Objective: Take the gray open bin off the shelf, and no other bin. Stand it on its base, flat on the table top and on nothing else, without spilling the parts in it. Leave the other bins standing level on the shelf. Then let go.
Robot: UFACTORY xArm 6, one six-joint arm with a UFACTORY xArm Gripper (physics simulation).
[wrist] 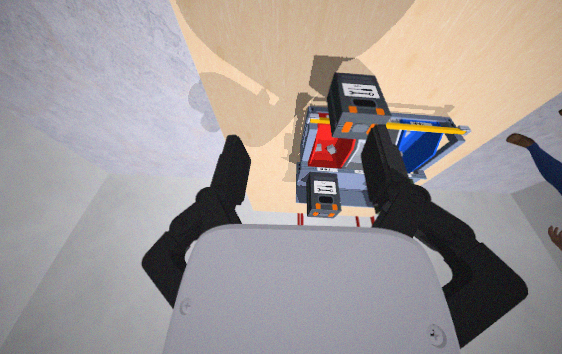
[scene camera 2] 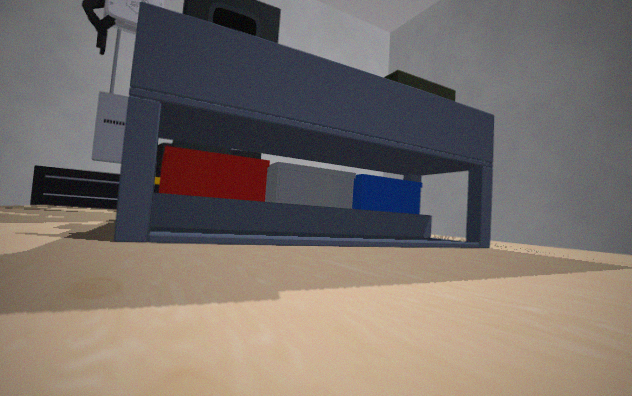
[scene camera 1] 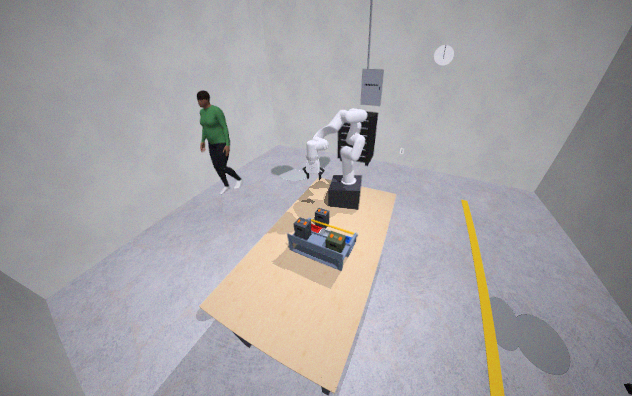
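Seen in the pictures: gripper, fingertip midpoint: [wrist: 301, 143] [scene camera 2: 129, 60] [scene camera 1: 314, 179]; arm's base, link origin: [scene camera 1: 348, 181].
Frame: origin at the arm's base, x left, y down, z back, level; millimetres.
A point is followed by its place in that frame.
The gray open bin [scene camera 2: 311, 186] @(x 32, y 122, z -647 mm) [wrist: 356, 154] @(x 48, y 172, z -638 mm) stands level on the lower tier of the blue-gray shelf [scene camera 1: 315, 246] @(x 54, y 36, z -737 mm) [scene camera 2: 310, 70] @(x -22, y 34, z -735 mm), between the red bin [scene camera 2: 214, 174] @(x -76, y 121, z -645 mm) [wrist: 327, 150] @(x -56, y 172, z -626 mm) and the blue bin [scene camera 2: 387, 195] @(x 144, y 123, z -649 mm) [wrist: 422, 145] @(x 201, y 146, z -547 mm). In the wrist view, a finger and a dark box partly cover it. Small gray parts show in the red bin; the gray bin's contents are hard to make out. My gripper [scene camera 1: 313, 176] @(x -190, y -121, z -270 mm) [wrist: 301, 144] @(x -190, y -121, z -270 mm) is open and empty, high above the table's far end, apart from the shelf.
A yellow bar [scene camera 1: 340, 229] @(x 109, y 116, z -464 mm) [wrist: 425, 128] @(x 131, y 117, z -458 mm) crosses the shelf's bin side. A dark box [scene camera 1: 322, 216] @(x -40, y 64, z -444 mm) [wrist: 357, 102] @(x -72, y 80, z -375 mm) stands before it. Another dark box [scene camera 1: 302, 228] @(x -54, y -30, z -693 mm) [wrist: 324, 192] @(x -79, y 11, z -619 mm) and a green box [scene camera 1: 335, 241] @(x 163, y -17, z -695 mm) [scene camera 2: 425, 86] @(x 147, y -7, z -704 mm) sit on top. A person [scene camera 1: 215, 125] is beside the table [scene camera 1: 290, 310] @(x 78, y 181, z -1087 mm).
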